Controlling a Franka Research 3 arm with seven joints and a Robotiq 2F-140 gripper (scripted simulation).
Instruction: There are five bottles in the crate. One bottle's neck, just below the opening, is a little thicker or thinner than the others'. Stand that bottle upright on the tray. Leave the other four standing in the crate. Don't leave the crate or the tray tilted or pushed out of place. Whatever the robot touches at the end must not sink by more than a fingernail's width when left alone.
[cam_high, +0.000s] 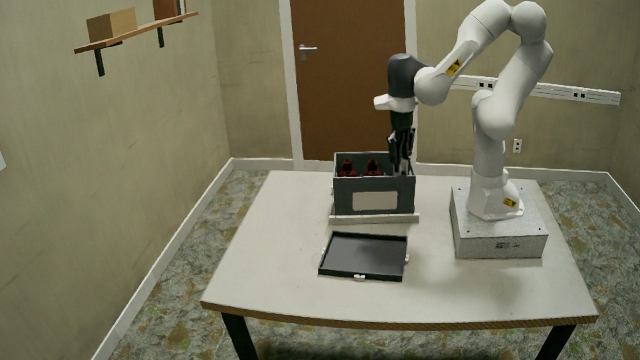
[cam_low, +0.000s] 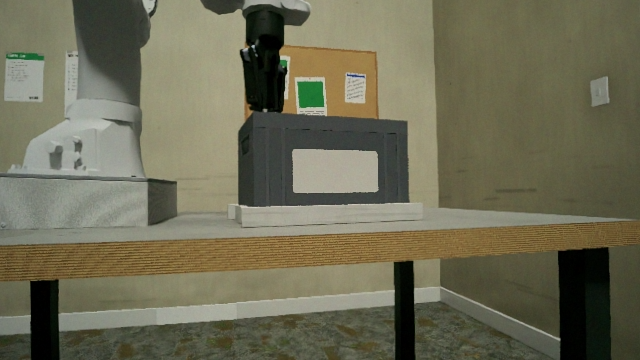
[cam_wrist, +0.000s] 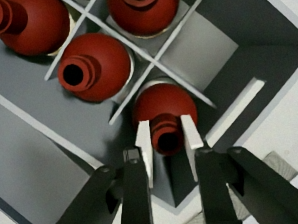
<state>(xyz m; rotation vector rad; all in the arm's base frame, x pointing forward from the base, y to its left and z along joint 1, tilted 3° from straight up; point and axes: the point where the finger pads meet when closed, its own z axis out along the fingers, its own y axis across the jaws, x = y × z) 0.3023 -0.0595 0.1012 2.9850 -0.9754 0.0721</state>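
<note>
The dark grey crate is 100 mm ahead of my hand, 90 mm below it and 30 mm to the right of it. From my hand the other things lie so: dark tray: 260 mm to the left, 160 mm below, 90 mm ahead.
</note>
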